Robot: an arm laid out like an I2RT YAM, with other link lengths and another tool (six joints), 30 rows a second.
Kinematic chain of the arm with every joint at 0, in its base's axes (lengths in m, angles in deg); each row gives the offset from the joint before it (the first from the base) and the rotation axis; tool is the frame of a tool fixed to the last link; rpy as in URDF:
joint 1: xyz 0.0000 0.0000 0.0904 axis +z
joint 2: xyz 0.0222 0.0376 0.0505 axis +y
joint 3: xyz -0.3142 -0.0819 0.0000 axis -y
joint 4: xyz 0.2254 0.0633 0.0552 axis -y
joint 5: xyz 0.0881 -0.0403 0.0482 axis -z
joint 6: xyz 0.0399 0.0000 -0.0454 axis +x
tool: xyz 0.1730 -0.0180 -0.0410 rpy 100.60 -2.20 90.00
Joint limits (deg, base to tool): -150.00..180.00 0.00..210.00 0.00..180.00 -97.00..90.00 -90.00..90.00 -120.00..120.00
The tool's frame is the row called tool.
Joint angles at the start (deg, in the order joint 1, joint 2, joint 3, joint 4, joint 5, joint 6): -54.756, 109.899, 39.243, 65.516, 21.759, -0.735
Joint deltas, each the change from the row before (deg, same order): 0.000, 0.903, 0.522, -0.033, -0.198, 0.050; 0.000, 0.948, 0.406, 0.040, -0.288, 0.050; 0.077, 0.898, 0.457, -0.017, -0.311, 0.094; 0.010, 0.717, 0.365, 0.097, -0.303, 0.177; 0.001, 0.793, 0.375, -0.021, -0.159, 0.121; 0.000, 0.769, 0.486, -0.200, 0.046, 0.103; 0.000, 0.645, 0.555, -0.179, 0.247, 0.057; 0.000, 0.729, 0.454, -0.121, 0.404, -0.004; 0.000, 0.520, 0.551, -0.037, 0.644, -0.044; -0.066, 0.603, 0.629, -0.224, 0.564, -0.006; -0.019, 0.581, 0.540, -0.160, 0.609, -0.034
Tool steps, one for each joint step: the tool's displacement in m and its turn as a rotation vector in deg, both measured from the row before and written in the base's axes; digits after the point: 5 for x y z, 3 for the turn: 0.00243, -0.00224, -0.00459, 0.360, 0.175, 0.193; 0.00249, -0.00179, -0.00553, 0.439, 0.218, 0.282; 0.00333, -0.00154, -0.00509, 0.416, 0.146, 0.377; 0.00253, -0.00144, -0.00362, 0.272, -0.052, 0.292; 0.00182, -0.00148, -0.00480, 0.400, 0.122, 0.145; 0.00119, -0.00182, -0.00467, 0.416, 0.185, -0.058; 0.00059, -0.00221, -0.00294, 0.214, 0.128, -0.252; -0.00027, -0.00197, -0.00410, 0.289, 0.280, -0.399; -0.00086, -0.00256, -0.00107, -0.060, 0.122, -0.631; -0.00108, -0.00282, -0.00224, 0.112, 0.188, -0.623; -0.00106, -0.00235, -0.00234, 0.104, 0.224, -0.616
